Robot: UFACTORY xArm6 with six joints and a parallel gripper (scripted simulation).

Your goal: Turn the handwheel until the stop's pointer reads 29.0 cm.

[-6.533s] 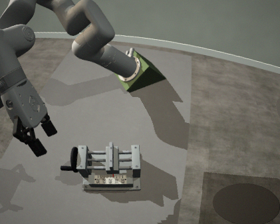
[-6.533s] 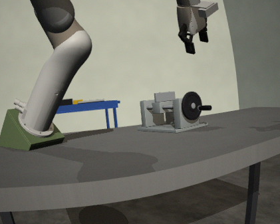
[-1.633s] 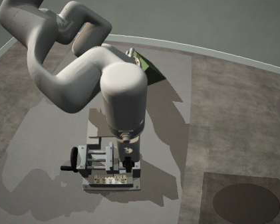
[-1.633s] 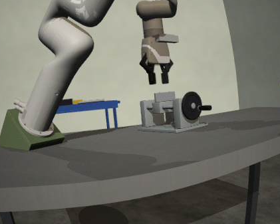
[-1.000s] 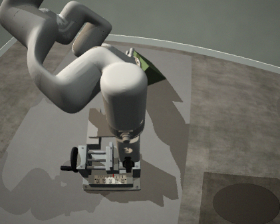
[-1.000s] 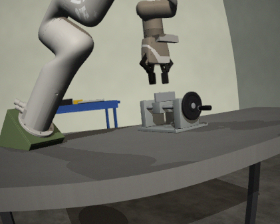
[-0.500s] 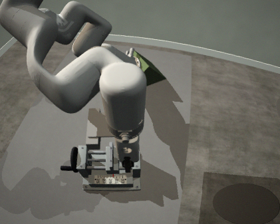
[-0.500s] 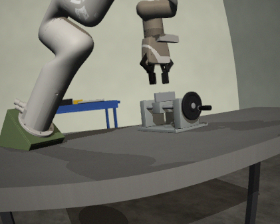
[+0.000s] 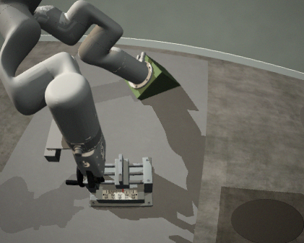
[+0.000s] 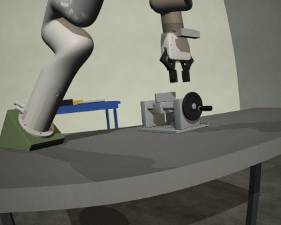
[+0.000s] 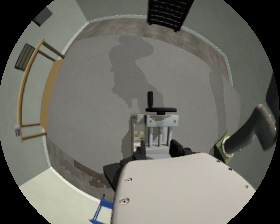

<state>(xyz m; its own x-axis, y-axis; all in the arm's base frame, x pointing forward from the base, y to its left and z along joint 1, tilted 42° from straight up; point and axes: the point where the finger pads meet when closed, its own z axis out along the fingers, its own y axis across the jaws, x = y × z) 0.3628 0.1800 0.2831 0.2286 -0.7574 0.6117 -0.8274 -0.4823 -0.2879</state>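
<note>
My hand is 20 mm short of the black handwheel, 90 mm to the left of it and 100 mm above it. The rest, counted from my hand: movable stop (30 mm behind, 50 mm to the left, 80 mm below).
</note>
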